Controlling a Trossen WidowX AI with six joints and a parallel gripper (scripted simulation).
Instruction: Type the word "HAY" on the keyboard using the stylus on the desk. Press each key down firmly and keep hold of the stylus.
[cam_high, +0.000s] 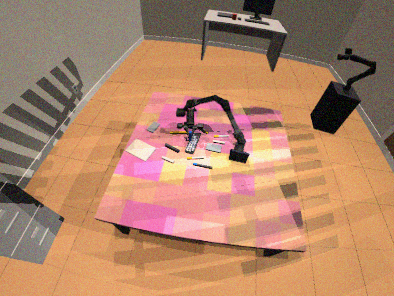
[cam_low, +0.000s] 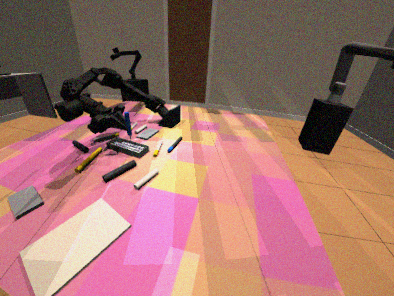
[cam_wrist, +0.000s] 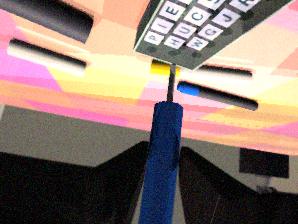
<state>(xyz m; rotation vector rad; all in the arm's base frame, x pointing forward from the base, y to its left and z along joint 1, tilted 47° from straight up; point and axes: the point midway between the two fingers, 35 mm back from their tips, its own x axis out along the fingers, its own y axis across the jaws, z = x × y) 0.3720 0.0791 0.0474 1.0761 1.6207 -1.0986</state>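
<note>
My gripper tip is now 12 cm to the left of the yellow marker, 12 cm short of it and 10 cm above it. Also, from my gripper tip: grey block 35 cm ahead, 11 cm to the right, 11 cm below; blue-tipped pen 13 cm to the left, 11 cm below, 11 cm behind; blue stylus 1 cm below.
</note>
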